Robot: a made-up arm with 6 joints. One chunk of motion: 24 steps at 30 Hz.
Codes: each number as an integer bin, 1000 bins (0 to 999) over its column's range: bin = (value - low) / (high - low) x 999, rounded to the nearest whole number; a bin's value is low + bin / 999 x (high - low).
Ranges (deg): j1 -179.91..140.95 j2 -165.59..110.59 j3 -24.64..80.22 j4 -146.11..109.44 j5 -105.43..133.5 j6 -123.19..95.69
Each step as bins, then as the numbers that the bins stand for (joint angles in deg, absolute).
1 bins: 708 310 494 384 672 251
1 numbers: 47.49 -79.89 27.21 -47.88 55.29 -68.20
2 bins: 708 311 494 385 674 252
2 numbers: 47.49 -79.61 27.21 -47.62 55.77 -67.98
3 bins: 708 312 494 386 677 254
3 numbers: 47.49 -79.34 27.21 -47.37 56.49 -67.54
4 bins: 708 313 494 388 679 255
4 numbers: 47.49 -79.06 27.21 -46.86 56.97 -67.32
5 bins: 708 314 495 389 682 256
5 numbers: 47.49 -78.78 27.32 -46.60 57.68 -67.10
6 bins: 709 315 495 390 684 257
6 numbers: 47.81 -78.51 27.32 -46.35 58.16 -66.88
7 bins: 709 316 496 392 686 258
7 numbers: 47.81 -78.23 27.42 -45.83 58.64 -66.66
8 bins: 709 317 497 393 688 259
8 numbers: 47.81 -77.95 27.53 -45.58 59.12 -66.44
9 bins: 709 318 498 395 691 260
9 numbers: 47.81 -77.68 27.63 -45.07 59.84 -66.22
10 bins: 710 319 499 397 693 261
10 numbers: 48.13 -77.40 27.74 -44.56 60.31 -66.01
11 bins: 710 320 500 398 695 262
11 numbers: 48.13 -77.12 27.84 -44.30 60.79 -65.79
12 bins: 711 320 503 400 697 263
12 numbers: 48.45 -77.12 28.16 -43.79 61.27 -65.57
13 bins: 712 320 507 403 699 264
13 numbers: 48.77 -77.12 28.58 -43.02 61.75 -65.35
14 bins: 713 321 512 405 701 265
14 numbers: 49.09 -76.85 29.10 -42.51 62.23 -65.13
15 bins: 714 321 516 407 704 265
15 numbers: 49.41 -76.85 29.52 -42.00 62.95 -65.13
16 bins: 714 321 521 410 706 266
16 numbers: 49.41 -76.85 30.05 -41.23 63.42 -64.91
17 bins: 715 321 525 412 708 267
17 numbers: 49.73 -76.85 30.47 -40.72 63.90 -64.69
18 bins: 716 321 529 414 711 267
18 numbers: 50.06 -76.85 30.89 -40.21 64.62 -64.69
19 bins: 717 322 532 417 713 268
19 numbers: 50.38 -76.57 31.20 -39.44 65.10 -64.47
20 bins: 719 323 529 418 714 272
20 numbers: 51.02 -76.29 30.89 -39.18 65.34 -63.60
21 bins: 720 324 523 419 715 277
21 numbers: 51.34 -76.02 30.26 -38.93 65.58 -62.50
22 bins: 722 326 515 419 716 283
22 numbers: 51.98 -75.47 29.42 -38.93 65.82 -61.18
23 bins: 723 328 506 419 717 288
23 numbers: 52.30 -74.91 28.47 -38.93 66.05 -60.09
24 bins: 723 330 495 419 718 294
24 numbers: 52.30 -74.36 27.32 -38.93 66.29 -58.77
